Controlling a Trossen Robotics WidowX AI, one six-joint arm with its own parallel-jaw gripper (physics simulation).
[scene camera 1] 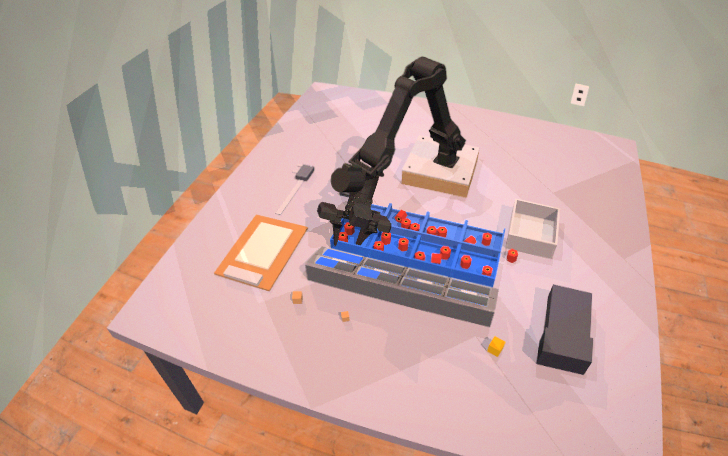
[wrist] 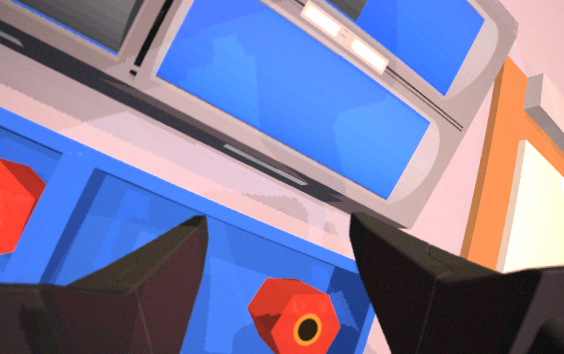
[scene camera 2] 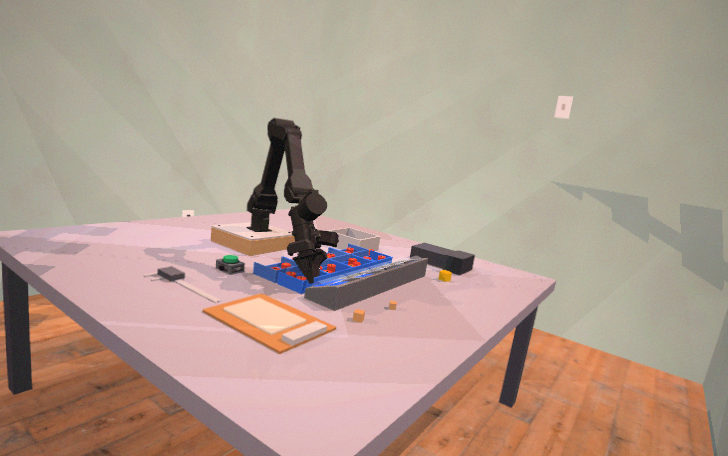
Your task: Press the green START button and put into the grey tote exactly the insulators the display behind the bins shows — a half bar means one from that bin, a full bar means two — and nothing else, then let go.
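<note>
My gripper (scene camera 1: 348, 242) (scene camera 2: 311, 280) (wrist: 279, 225) is open over the leftmost front bin in scene camera 1. Its fingers stand wide apart around a red insulator (scene camera 1: 342, 236) (wrist: 295, 312), with gaps on both sides. The blue bins (scene camera 1: 498, 256) hold several more red insulators. On the display (scene camera 1: 400, 292) (scene camera 2: 370, 281), the leftmost window has a full blue bar above a half bar; the second has a half lower bar. The other two show no blue. The grey tote (scene camera 1: 530, 247) (scene camera 2: 370, 240) shows no insulator in its visible interior. The green START button (scene camera 2: 230, 259) is hidden in scene camera 1.
One red insulator (scene camera 1: 512, 255) stands on the table beside the tote. An orange clipboard (scene camera 1: 298, 230) (scene camera 2: 214, 311) lies left of the display. Small orange cubes (scene camera 1: 297, 297) (scene camera 1: 344, 316), a yellow cube (scene camera 1: 495, 346) and a dark block (scene camera 1: 569, 322) are in front and to the right.
</note>
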